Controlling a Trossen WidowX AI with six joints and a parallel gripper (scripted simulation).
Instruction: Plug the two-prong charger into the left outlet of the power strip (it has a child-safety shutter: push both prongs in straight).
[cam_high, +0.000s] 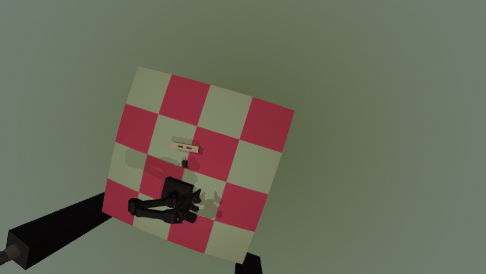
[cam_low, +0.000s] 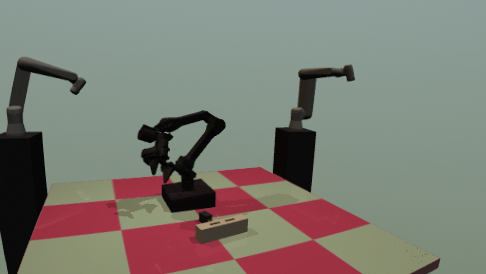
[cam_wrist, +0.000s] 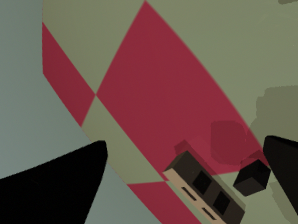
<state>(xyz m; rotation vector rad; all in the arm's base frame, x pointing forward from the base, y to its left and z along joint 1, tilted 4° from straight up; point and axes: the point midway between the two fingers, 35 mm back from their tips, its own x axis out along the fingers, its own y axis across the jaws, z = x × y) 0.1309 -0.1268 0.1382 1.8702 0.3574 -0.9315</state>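
Now: the two-prong charger 18 cm to the left of my gripper tip, 15 cm below it and 9 cm ahead of it.
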